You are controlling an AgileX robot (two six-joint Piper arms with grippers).
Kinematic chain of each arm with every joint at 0, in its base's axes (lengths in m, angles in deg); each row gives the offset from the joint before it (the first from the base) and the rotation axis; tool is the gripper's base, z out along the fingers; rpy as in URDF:
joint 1: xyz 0 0 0.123 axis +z
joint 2: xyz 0 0 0 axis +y
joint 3: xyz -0.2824 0 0.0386 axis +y
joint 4: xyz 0.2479 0 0.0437 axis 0.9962 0 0.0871
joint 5: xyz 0 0 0 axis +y
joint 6: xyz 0.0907 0 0.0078 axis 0.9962 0 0.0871
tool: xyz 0 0 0 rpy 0 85 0
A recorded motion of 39 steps. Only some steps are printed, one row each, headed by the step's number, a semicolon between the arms.
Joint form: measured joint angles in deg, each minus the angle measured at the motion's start. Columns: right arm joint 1, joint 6, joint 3, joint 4, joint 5, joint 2; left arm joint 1, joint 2, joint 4, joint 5, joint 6, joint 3.
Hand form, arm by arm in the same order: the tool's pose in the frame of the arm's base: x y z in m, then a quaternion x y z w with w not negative. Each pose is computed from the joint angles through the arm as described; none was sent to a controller.
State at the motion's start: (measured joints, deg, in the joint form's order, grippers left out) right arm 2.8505 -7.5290 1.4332 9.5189 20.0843 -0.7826; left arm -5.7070 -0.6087 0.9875 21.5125 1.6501 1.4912
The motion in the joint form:
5: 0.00 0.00 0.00 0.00 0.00 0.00; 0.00 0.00 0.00 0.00 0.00 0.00
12: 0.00 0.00 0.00 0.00 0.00 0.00; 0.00 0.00 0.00 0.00 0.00 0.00
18: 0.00 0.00 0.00 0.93 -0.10 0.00; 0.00 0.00 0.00 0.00 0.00 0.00
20: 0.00 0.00 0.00 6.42 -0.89 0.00; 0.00 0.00 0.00 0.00 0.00 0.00
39: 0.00 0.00 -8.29 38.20 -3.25 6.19; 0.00 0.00 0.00 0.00 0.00 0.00
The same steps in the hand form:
5: 0.0527 0.0078 0.1742 -0.02712 0.79530 0.04515 0.60393; 0.0524 -0.0047 0.1711 0.05629 0.80392 -0.01367 0.59191
12: 0.0527 0.0078 0.1742 -0.02712 0.79530 0.04515 0.60393; 0.0524 -0.0047 0.1711 0.05629 0.80392 -0.01367 0.59191
18: 0.0527 0.0083 0.1745 -0.02260 0.79462 0.05188 0.60447; 0.0524 -0.0047 0.1711 0.05629 0.80392 -0.01367 0.59191
20: 0.0529 0.0109 0.1763 0.00467 0.78853 0.09123 0.60818; 0.0524 -0.0047 0.1711 0.05629 0.80392 -0.01367 0.59191
39: 0.0567 0.0224 0.2301 0.15798 0.71979 0.31366 0.59880; 0.0524 -0.0047 0.1711 0.05629 0.80392 -0.01367 0.59191

